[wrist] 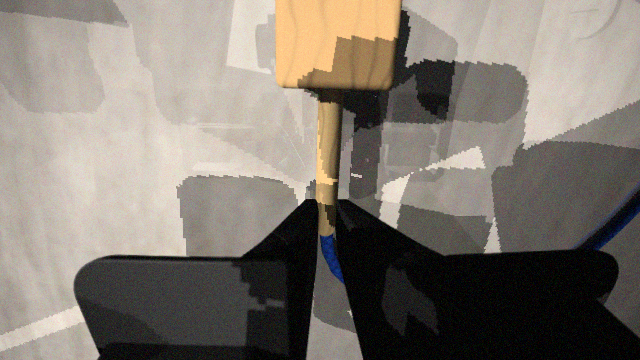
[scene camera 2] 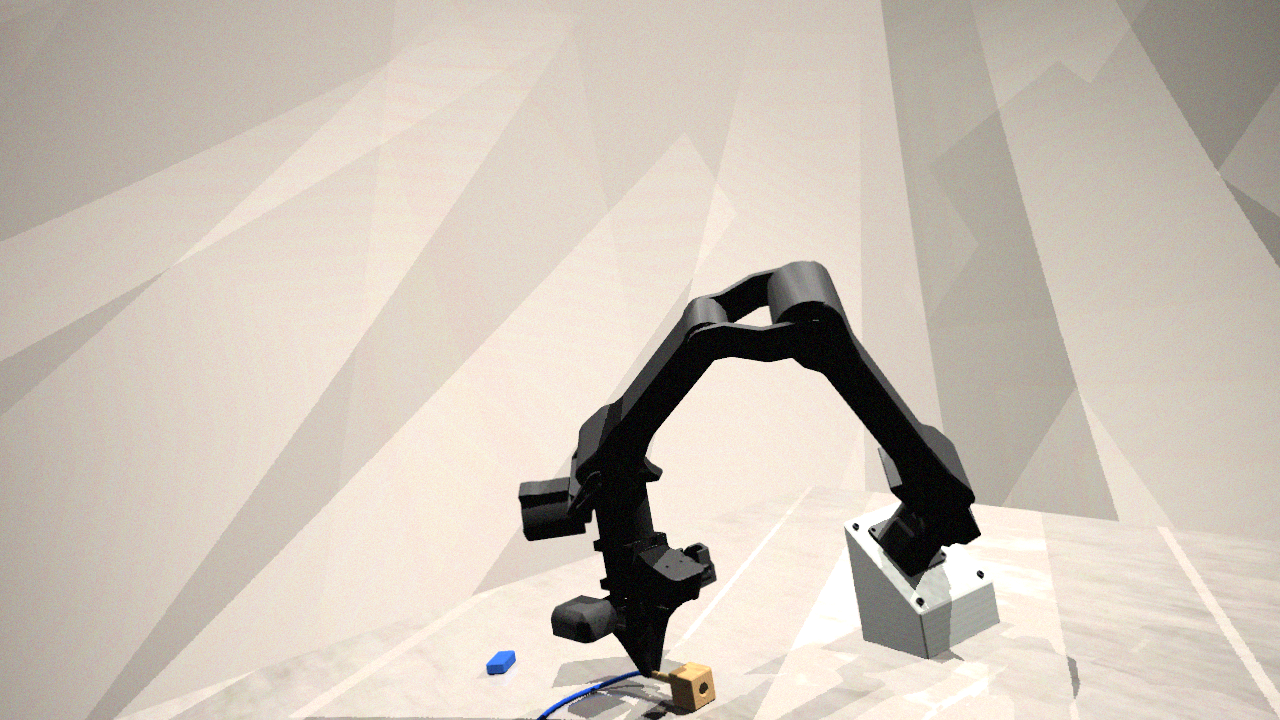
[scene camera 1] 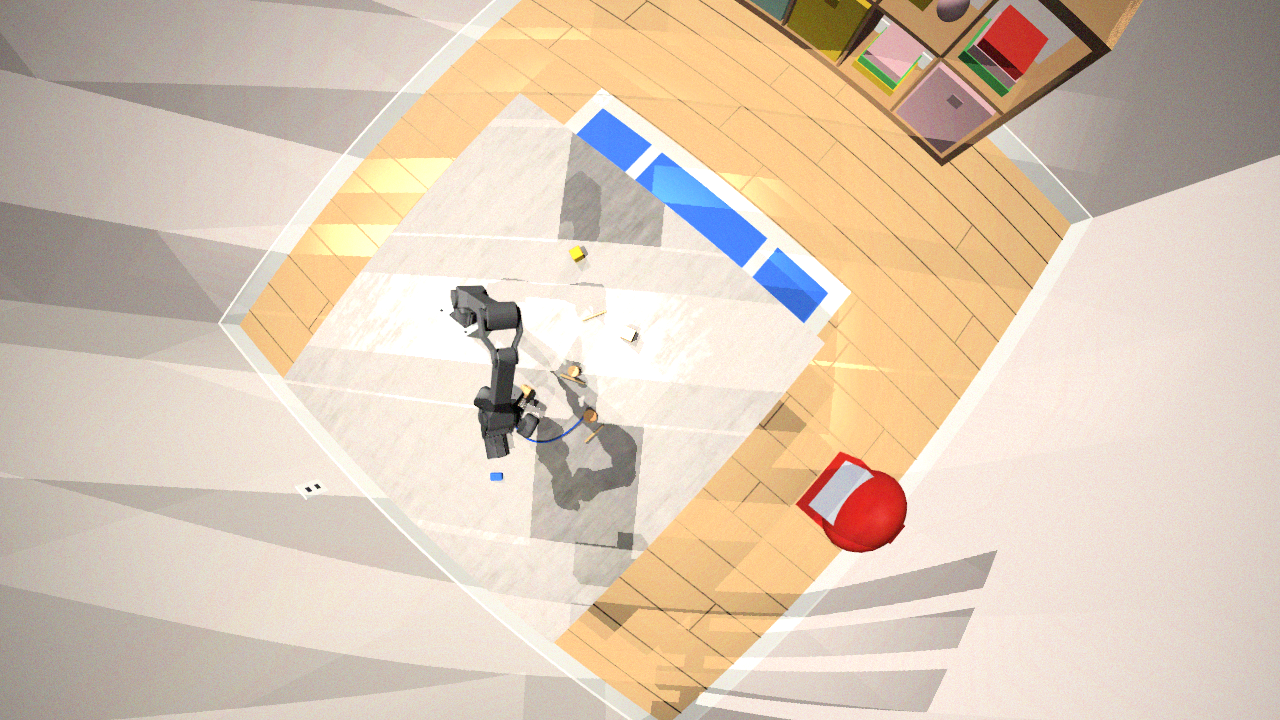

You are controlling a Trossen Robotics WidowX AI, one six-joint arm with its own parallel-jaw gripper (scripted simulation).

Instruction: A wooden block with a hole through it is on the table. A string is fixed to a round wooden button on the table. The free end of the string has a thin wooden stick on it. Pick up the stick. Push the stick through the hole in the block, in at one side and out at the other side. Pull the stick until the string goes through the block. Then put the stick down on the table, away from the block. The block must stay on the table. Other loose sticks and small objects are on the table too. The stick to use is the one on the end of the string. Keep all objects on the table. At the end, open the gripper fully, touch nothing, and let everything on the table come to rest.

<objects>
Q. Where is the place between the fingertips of my gripper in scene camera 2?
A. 651,675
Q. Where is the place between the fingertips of my gripper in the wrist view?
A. At 325,210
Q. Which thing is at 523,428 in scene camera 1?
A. My gripper.
</objects>
